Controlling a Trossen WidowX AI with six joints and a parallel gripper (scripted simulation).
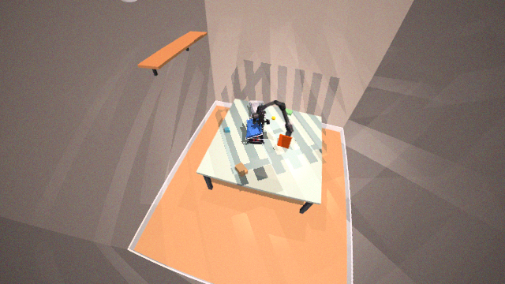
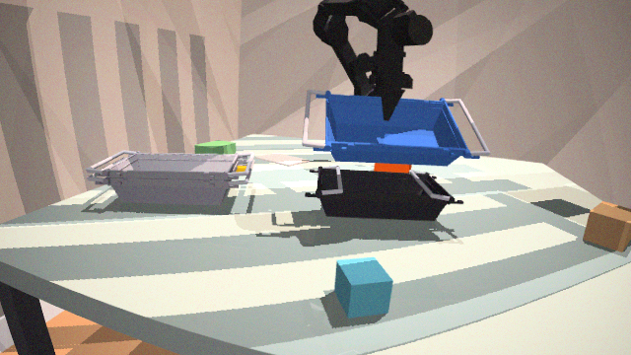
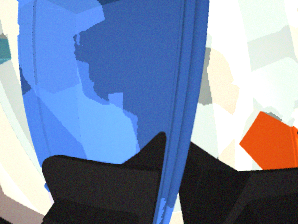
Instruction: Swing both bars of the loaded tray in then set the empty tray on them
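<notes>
Now: gripper tip 8 cm short of the blue tray and 2 cm to the right of it. Round my gripper tip: orange block 50 cm to the left, 15 cm below, 7 cm ahead; green block 57 cm to the right, 27 cm behind, 16 cm below; cyan cube 40 cm ahead, 16 cm below, 2 cm to the left.
</notes>
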